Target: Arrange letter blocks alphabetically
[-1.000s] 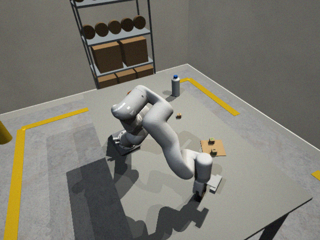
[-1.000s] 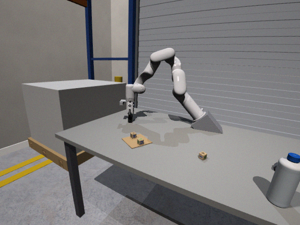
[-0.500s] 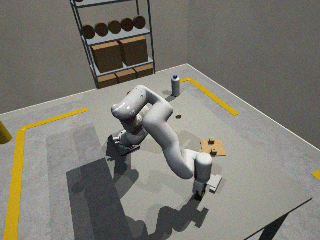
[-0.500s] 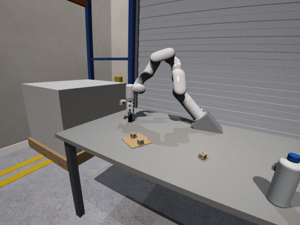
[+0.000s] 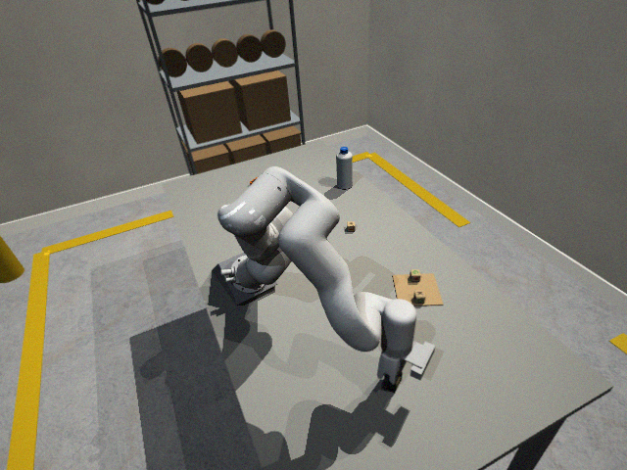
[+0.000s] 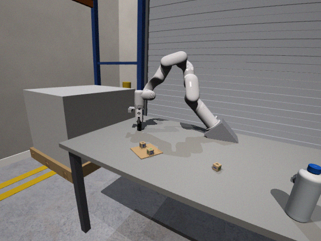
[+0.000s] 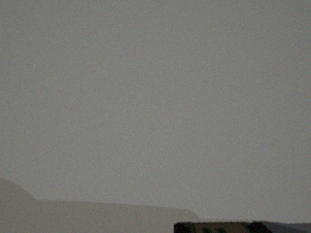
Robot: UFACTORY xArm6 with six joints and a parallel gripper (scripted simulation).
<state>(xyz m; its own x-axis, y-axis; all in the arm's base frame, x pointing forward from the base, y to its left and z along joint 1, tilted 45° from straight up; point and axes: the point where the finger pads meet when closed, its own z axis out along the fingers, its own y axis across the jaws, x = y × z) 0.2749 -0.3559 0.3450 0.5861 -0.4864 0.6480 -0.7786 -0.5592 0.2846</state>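
Now: hand 240 mm short of the mat, 270 mm to the right of it and 20 mm above it. The rest, counted from my hand: orange meter: 60 mm behind, 1130 mm to the left, 10 mm below; then white bottle: 290 mm ahead, 970 mm to the left, 70 mm above; then dark object: 50 mm ahead, 990 mm to the left, 10 mm below.
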